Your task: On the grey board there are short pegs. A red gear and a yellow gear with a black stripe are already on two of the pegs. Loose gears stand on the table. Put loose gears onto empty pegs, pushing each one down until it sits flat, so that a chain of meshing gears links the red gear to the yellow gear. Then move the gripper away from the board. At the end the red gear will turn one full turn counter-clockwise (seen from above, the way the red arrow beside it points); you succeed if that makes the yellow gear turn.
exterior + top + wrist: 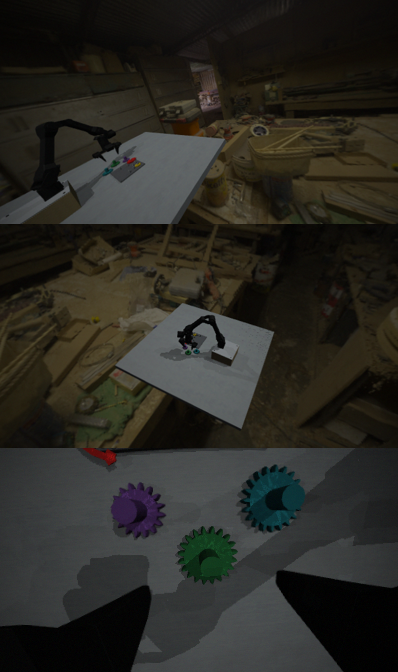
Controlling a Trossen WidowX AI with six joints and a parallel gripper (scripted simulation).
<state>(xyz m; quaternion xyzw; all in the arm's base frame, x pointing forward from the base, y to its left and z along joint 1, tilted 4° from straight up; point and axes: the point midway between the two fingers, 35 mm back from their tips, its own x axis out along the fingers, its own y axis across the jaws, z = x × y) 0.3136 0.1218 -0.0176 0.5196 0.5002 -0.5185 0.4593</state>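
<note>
The green gear lies 6 cm below my gripper tip. The rest, counted from my gripper tip: purple gear (6 cm ahead, 6 cm to the right, 6 cm below); red gear (6 cm ahead, 15 cm to the right, 6 cm below); teal gear (8 cm behind, 5 cm to the right, 6 cm below).
</note>
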